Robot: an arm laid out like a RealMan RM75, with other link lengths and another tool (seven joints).
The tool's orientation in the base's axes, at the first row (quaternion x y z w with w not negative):
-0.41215, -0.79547, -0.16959, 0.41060
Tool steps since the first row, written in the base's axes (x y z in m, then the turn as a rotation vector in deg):
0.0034, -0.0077, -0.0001, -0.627, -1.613, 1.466
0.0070, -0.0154, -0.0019, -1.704, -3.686, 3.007
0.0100, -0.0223, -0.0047, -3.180, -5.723, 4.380
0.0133, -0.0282, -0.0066, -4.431, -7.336, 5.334
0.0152, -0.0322, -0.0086, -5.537, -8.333, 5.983
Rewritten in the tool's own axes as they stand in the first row. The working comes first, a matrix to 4 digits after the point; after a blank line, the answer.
The tool's axes in the first row as the columns of a matrix, in the base's axes (used below as rounded here):
-0.3231, 0.7950, -0.5135
0.5164, 0.6027, 0.6083
0.7930, -0.0687, -0.6053

-0.0052, -0.0019, -0.0064, 0.532, -1.571, -1.547
-0.0117, -0.0036, -0.0118, 1.032, -3.783, -3.187
-0.0185, -0.0052, -0.0159, 1.545, -6.278, -4.500
-0.0241, -0.0060, -0.0200, 1.873, -8.310, -5.416
-0.0284, -0.0067, -0.0222, 2.230, -9.835, -5.847

